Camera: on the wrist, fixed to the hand. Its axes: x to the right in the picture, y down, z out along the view.
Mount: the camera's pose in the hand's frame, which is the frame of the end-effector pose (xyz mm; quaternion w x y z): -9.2 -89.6 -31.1 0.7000 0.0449 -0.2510 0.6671
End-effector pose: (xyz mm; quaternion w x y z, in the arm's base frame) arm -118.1 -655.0 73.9 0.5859 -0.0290 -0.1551 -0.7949
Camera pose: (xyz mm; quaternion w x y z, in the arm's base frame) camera -195.3 -631.5 23.2 0.9027 -0.2970 -0.2720 -0.1513
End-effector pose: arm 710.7 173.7 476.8 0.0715 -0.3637 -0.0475 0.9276
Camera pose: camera 747.4 261.6 472.8 0.5643 0.0502 -0.2331 -0.7904
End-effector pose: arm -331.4 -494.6 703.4 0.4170 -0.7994 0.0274 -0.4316
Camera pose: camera -387.7 -452.6 767.8 0.6226 -0.6309 0.4284 0.1755
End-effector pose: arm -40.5 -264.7 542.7 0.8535 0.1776 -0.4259 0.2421
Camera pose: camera 25.2 -324.7 508.7 0.3211 -0.0607 -0.6200 0.7134
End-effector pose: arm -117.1 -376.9 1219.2 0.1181 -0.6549 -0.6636 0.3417
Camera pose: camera -167.9 -368.2 1299.3 0.2824 0.8100 0.0419 -0.5121
